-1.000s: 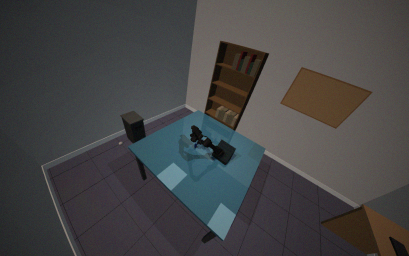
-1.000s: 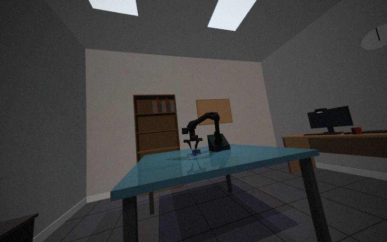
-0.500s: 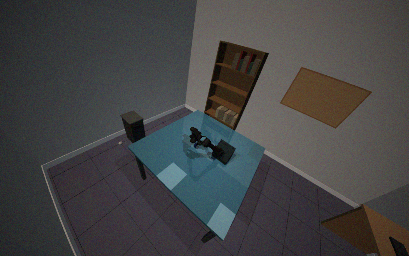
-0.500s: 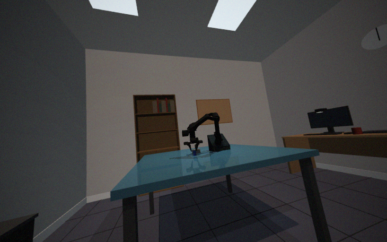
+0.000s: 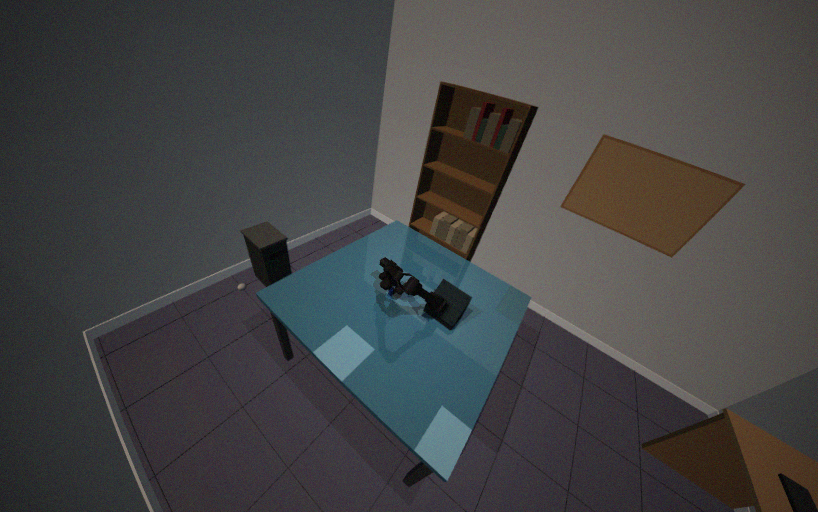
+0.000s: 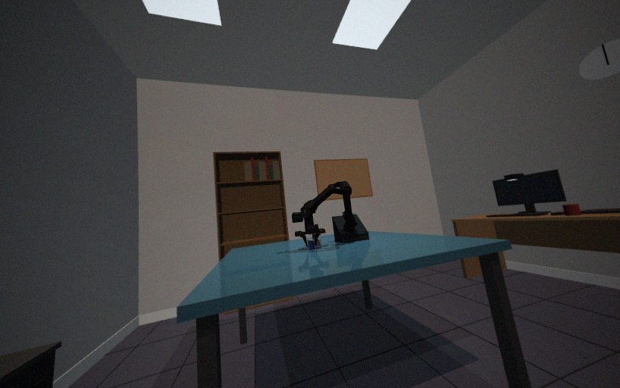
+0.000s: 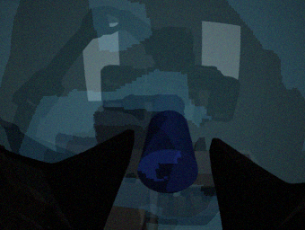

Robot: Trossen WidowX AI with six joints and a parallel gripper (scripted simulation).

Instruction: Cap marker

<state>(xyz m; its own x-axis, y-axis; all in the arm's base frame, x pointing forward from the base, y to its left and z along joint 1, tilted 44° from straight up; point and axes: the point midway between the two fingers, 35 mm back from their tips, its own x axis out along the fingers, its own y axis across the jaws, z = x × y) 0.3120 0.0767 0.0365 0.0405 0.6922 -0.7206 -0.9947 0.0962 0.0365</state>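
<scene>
Right now my gripper tip is 60 mm past the holder block and 150 mm to the left of it. The rest, counted from my gripper tip: blue marker cap: 10 mm above.
</scene>
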